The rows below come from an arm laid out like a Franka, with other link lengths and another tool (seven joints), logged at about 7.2 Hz.
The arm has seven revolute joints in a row. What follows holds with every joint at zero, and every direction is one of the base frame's. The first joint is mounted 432.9 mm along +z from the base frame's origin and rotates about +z. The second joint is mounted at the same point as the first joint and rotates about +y. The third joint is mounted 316 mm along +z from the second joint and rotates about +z. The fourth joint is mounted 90.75 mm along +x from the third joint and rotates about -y. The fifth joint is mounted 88.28 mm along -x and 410.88 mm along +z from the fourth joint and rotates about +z. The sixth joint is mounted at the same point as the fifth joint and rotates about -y. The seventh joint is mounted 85.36 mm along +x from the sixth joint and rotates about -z. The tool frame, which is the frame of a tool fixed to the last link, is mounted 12 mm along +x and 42 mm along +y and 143.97 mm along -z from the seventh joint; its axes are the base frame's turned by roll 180, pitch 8.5 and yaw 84.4 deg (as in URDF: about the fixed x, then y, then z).
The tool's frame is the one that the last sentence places.
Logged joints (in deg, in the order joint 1, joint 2, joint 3, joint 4, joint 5, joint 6, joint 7), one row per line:
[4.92, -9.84, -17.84, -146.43, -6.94, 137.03, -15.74]
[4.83, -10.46, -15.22, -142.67, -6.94, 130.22, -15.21]
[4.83, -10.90, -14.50, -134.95, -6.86, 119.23, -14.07]
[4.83, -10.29, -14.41, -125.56, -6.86, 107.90, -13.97]
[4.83, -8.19, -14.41, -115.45, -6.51, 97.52, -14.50]
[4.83, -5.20, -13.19, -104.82, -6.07, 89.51, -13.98]
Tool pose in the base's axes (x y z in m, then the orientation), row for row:
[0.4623, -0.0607, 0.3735, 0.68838, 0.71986, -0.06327, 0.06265]
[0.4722, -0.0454, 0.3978, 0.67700, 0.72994, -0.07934, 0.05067]
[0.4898, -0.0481, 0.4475, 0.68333, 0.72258, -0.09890, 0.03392]
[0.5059, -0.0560, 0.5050, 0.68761, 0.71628, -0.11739, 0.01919]
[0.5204, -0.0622, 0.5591, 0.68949, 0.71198, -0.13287, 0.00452]
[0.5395, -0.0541, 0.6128, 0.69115, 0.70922, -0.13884, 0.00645]
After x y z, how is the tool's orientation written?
As a quaternion, x y z w.
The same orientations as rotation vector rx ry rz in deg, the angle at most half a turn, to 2 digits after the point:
[119.20, 124.65, -10.96]
[118.08, 127.31, -13.84]
[120.41, 127.33, -17.43]
[122.28, 127.38, -20.88]
[123.75, 127.79, -23.85]
[123.90, 127.14, -24.89]

